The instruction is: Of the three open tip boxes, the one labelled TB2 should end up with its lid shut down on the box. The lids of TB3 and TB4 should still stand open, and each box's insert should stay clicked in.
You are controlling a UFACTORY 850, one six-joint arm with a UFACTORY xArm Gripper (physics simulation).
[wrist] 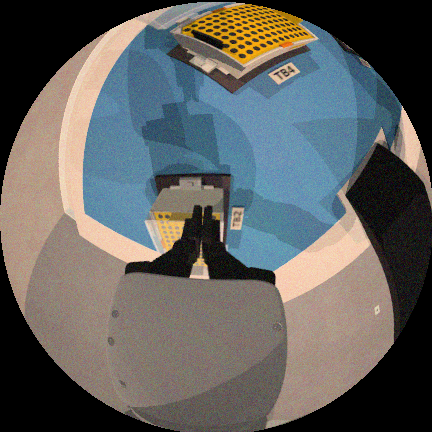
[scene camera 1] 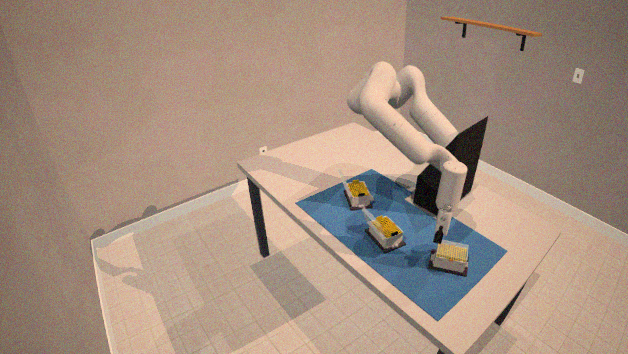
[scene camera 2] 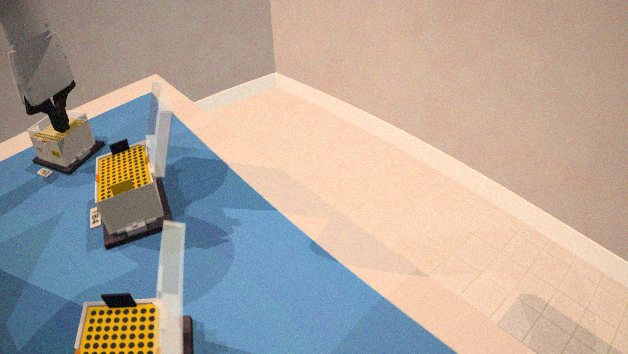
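Observation:
The TB2 box [scene camera 1: 450,263] [scene camera 2: 75,145] [wrist: 187,202] is at the mat's right in scene camera 1. Its clear lid [scene camera 1: 453,245] lies over the yellow insert, which looks pale through it; whether it is fully down I cannot tell. My gripper [scene camera 1: 438,242] [scene camera 2: 61,130] [wrist: 202,216] is shut and empty, its tips at the TB2 box's top; contact is unclear. The TB4 box [scene camera 1: 386,239] [scene camera 2: 132,210] [wrist: 250,32] has its lid [scene camera 1: 369,215] [scene camera 2: 162,142] standing open. The TB3 box [scene camera 1: 358,201] [scene camera 2: 120,330] also has its lid [scene camera 1: 343,178] [scene camera 2: 171,280] open. Both show level yellow inserts.
The boxes stand on dark bases on a blue mat [scene camera 1: 430,295] [scene camera 2: 270,260] [wrist: 280,120] on the table [scene camera 1: 300,175]. A tall black panel [scene camera 1: 472,155] [wrist: 400,210] stands beside the mat, near the arm. The TB4 box is the nearer neighbour of TB2.

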